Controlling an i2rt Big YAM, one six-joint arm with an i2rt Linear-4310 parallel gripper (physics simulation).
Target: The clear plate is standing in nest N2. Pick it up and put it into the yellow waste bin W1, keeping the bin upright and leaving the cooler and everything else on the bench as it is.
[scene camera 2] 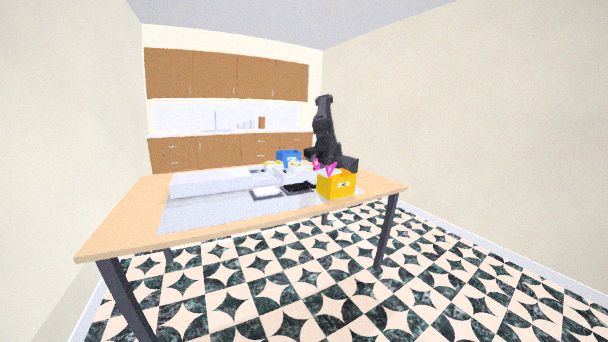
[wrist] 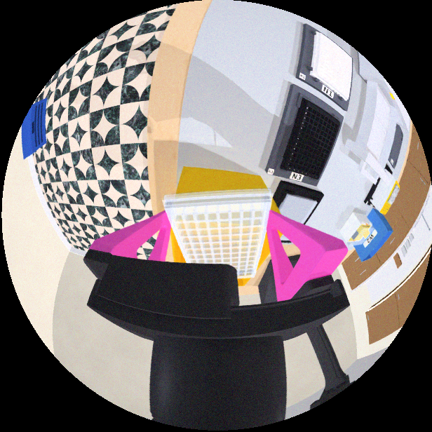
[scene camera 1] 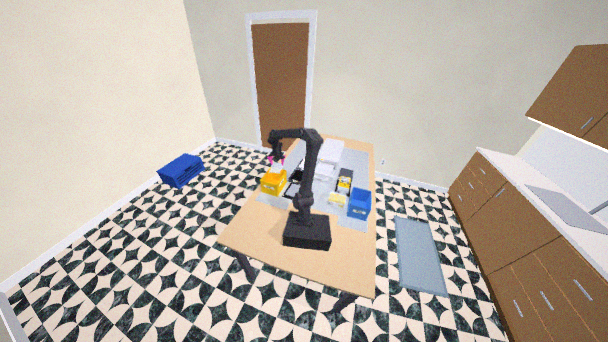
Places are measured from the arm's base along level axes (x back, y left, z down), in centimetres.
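Pixels of known places: gripper, between the fingertips: (scene camera 2: pixel 323 173) (scene camera 1: pixel 277 165); arm's base, origin of its link: (scene camera 2: pixel 337 165) (scene camera 1: pixel 303 222).
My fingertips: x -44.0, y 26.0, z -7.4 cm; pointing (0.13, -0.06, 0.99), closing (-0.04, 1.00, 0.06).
Note:
Ahead of a thing's pixels: the offset from my fingertips to its top centre.
My gripper (scene camera 1: pixel 276 160) (scene camera 2: pixel 324 167) (wrist: pixel 218 215) is shut on the clear plate {dx +4.1, dy -0.1, dz -1.6 cm} (scene camera 1: pixel 276 168) (wrist: pixel 218 232), with one pink finger on each side of it. The plate looks level in the wrist view. It is over the yellow waste bin W1 {dx +11.1, dy +0.2, dz +1.3 cm} (scene camera 1: pixel 273 184) (scene camera 2: pixel 336 186) (wrist: pixel 220 181), close above or at its rim; the exact height is hard to tell. The bin stands upright near the bench edge, and the plate hides much of its opening in the wrist view. A dark frame with a bare grey pad (wrist: pixel 298 206) lies beside the bin; its label cannot be read.
The black plate {dx -3.8, dy -16.2, dz +10.7 cm} (scene camera 2: pixel 298 187) (wrist: pixel 312 142) sits in nest N3 beside the bin, and a white plate {dx -21.2, dy -20.7, dz +10.7 cm} (scene camera 2: pixel 266 192) (wrist: pixel 332 65) sits in nest N1. The blue bin W2 {dx +24.5, dy -62.7, dz +1.3 cm} (scene camera 1: pixel 359 204) (scene camera 2: pixel 288 158) (wrist: pixel 372 235) stands across the bench. Long white equipment (scene camera 1: pixel 331 150) (scene camera 2: pixel 215 183) stands farther along.

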